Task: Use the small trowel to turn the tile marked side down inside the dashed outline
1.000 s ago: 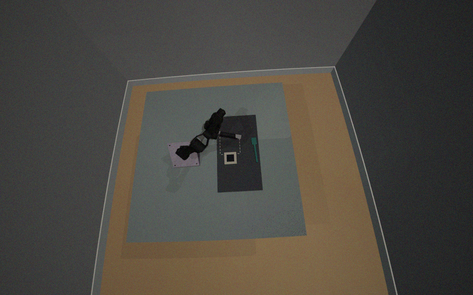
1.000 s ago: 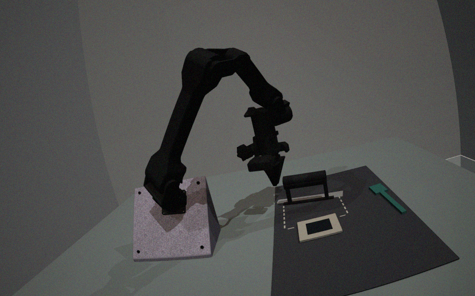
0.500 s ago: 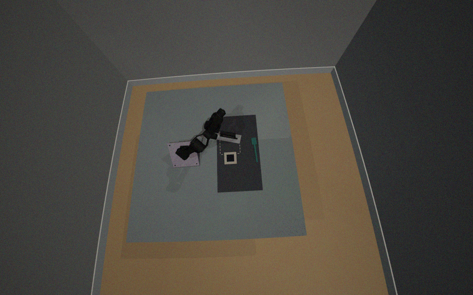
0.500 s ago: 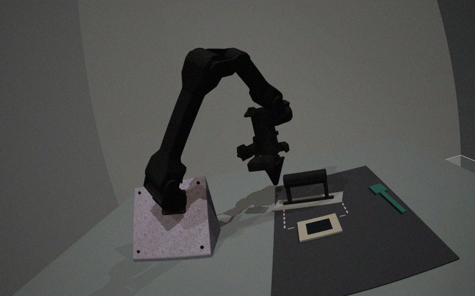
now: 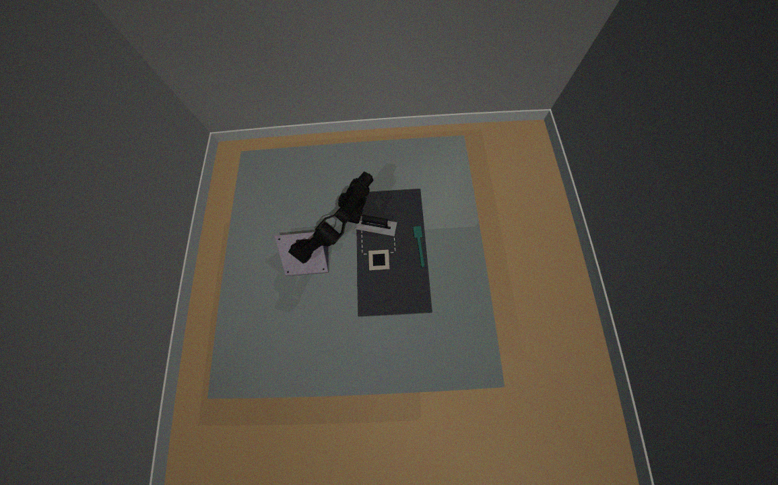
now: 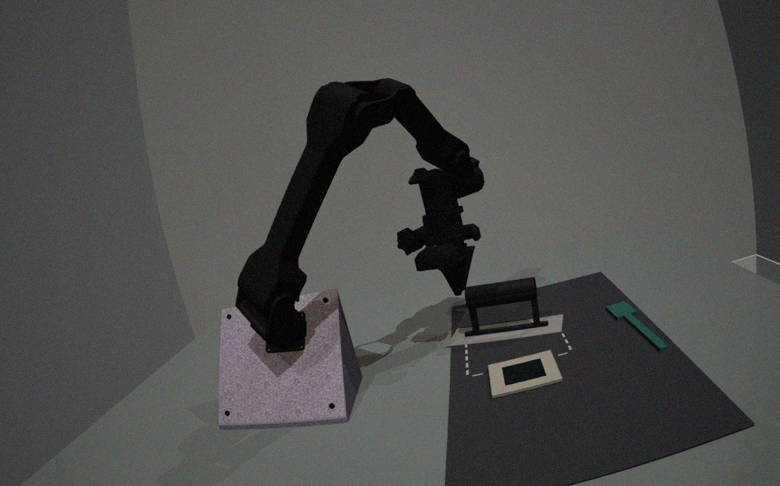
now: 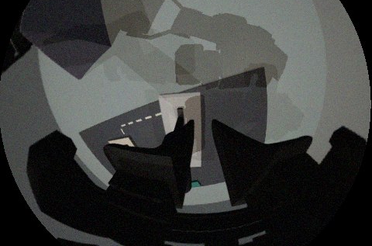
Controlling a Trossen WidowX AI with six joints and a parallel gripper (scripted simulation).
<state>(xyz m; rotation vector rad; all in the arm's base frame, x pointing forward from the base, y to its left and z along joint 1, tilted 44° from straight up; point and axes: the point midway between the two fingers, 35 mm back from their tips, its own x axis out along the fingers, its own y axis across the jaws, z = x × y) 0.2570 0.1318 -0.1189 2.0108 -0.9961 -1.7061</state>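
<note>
Now: the trowel 50 mm ahead of my gripper tip, 50 mm to the right of it and 30 mm below it. Round my gripper tip: dark mat 140 mm ahead, 180 mm to the right, 90 mm below; teal t-shaped piece 280 mm ahead, 150 mm to the right, 70 mm below; tile 80 mm ahead, 230 mm to the right, 70 mm below.
</note>
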